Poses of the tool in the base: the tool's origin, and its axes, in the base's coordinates. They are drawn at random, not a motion.
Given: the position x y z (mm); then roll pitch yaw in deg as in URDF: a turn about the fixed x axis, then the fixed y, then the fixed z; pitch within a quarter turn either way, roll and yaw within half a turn.
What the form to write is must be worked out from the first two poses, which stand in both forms.
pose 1, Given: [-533.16 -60.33 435.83 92.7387 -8.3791 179.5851]
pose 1, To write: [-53.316 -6.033 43.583 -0.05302 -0.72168 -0.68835 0.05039]
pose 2, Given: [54.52 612.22 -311.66 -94.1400 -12.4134 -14.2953]
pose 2, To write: [5.452 61.222 -31.166 -0.73140 0.01750 -0.16280 0.66200]
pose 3, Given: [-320.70 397.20 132.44 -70.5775 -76.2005 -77.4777]
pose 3, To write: [-32.070 39.720 13.244 -0.66977 -0.10838 -0.68000 0.27796]
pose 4, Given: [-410.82 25.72 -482.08 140.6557 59.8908 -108.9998]
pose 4, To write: [-41.082 2.572 -48.208 -0.61062 0.56668 0.51043 0.21328]
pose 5, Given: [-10.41 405.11 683.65 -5.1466 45.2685 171.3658]
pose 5, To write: [-1.041 40.511 68.365 -0.38649 -0.01238 0.92073 0.05218]
